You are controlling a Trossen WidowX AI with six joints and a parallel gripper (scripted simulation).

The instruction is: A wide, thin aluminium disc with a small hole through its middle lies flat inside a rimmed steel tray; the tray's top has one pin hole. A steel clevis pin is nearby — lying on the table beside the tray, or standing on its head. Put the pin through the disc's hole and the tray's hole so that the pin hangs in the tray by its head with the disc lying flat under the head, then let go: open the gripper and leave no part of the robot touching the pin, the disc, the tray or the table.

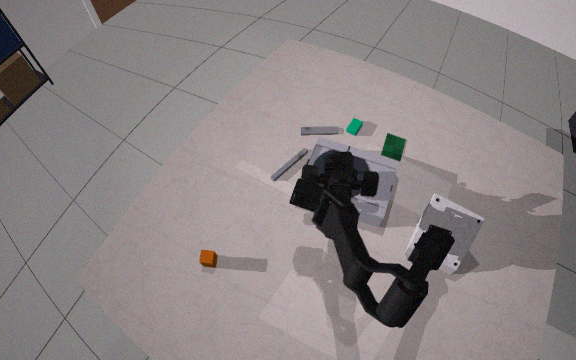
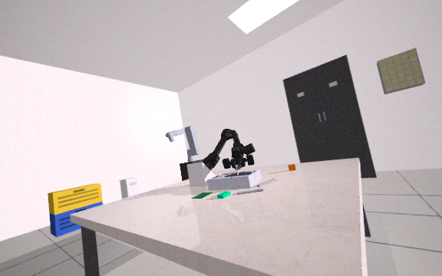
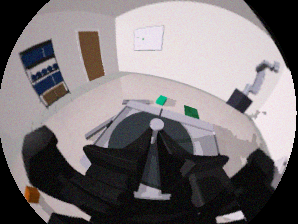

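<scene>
My gripper tip is now 1 cm above the steel clevis pin. Also, from my gripper tip: steel tray 3 cm behind, 4 cm below; then dark aluminium disc 1 cm to the left, 3 cm below; then orange cube 21 cm ahead, 37 cm to the left, 7 cm below.
</scene>
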